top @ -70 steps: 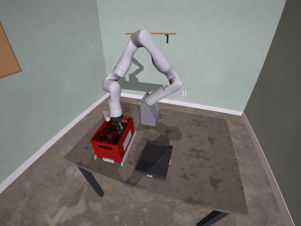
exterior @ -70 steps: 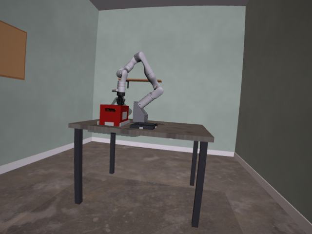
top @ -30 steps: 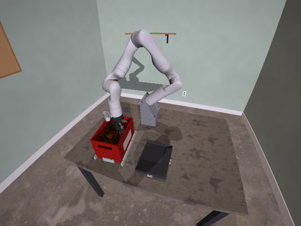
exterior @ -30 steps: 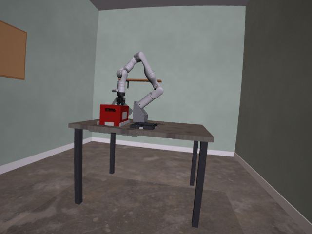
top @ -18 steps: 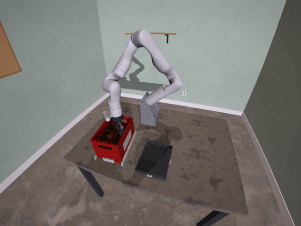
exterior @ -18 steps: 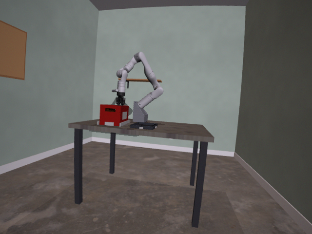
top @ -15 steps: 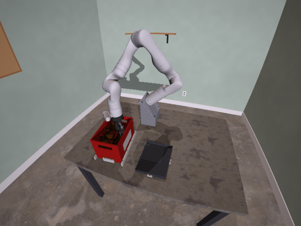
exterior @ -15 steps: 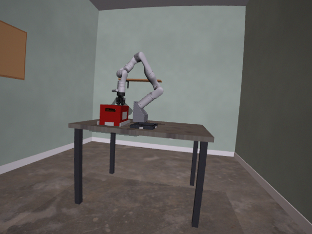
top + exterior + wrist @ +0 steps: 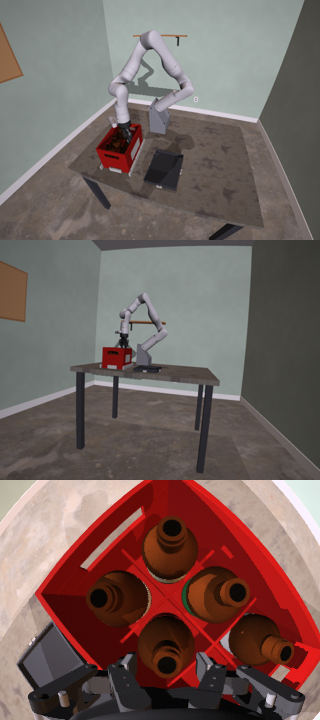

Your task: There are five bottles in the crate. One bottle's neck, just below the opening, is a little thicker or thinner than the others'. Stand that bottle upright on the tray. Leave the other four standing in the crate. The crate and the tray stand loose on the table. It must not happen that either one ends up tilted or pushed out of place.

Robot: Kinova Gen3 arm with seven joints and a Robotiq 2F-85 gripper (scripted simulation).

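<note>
The crate lies 8 cm below my hand and 5 cm to the right of it. Also, from my hand: dark tray: 25 cm to the left, 15 cm below, 3 cm ahead.
</note>
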